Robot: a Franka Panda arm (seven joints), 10 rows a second.
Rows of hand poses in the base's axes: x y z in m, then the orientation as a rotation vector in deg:
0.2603 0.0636 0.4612 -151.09 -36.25 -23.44
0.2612 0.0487 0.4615 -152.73 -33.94 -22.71
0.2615 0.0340 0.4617 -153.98 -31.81 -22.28
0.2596 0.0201 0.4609 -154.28 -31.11 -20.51
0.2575 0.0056 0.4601 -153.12 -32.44 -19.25
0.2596 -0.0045 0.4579 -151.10 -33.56 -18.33
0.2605 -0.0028 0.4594 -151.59 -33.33 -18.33
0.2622 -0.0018 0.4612 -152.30 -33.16 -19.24
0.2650 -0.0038 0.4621 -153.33 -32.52 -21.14
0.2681 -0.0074 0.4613 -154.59 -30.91 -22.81
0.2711 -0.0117 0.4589 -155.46 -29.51 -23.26
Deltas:
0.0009 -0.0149 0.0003 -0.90 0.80 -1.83
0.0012 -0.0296 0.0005 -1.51 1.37 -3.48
-0.0007 -0.0435 -0.0003 -1.69 2.70 -3.74
-0.0028 -0.0580 -0.0011 -1.03 3.45 -2.37
-0.0007 -0.0681 -0.0033 0.50 4.10 -0.93
0.0002 -0.0664 -0.0018 0.10 4.09 -1.22
0.0019 -0.0654 0.0000 -0.46 3.41 -1.67
0.0047 -0.0674 0.0009 -1.14 2.10 -2.67
0.0078 -0.0710 0.0001 -1.82 1.10 -4.31
0.0108 -0.0753 -0.0023 -2.26 0.96 -5.52

